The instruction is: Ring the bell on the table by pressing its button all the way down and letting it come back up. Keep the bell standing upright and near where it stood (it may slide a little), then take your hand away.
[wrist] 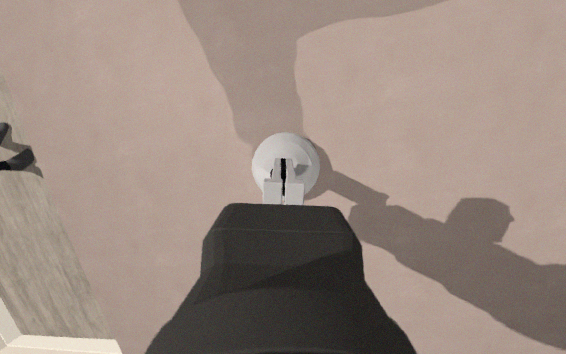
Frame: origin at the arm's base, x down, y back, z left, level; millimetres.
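Where they show: gripper, between the fingertips: (282, 169).
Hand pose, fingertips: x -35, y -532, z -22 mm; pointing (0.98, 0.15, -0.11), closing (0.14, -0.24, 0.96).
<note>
After its pixels a point has its place.
The bell (266, 152) {x -9, y -514, z -40 mm} is a pale grey-white dome near the middle of the wrist view, seen from above. It looks upright. Its dark button is almost wholly hidden under the fingertips; a small dark bit shows at their left side. My gripper (282, 169) {x -35, y -532, z -22 mm} is shut, with its two grey fingers and their black pads together and nothing seen between them. The fingertips are over the middle of the dome, at or just above the button; whether they touch it cannot be told.
The bell stands on a pinkish-brown table top (150, 125) {x 29, y -447, z -204 mm}. Shadows of the arm fall across it at the top and right. Wood-grained floor (40, 250) shows at the left, with a dark shadow shape on it. A cream-coloured edge (65, 344) is at the lower left.
</note>
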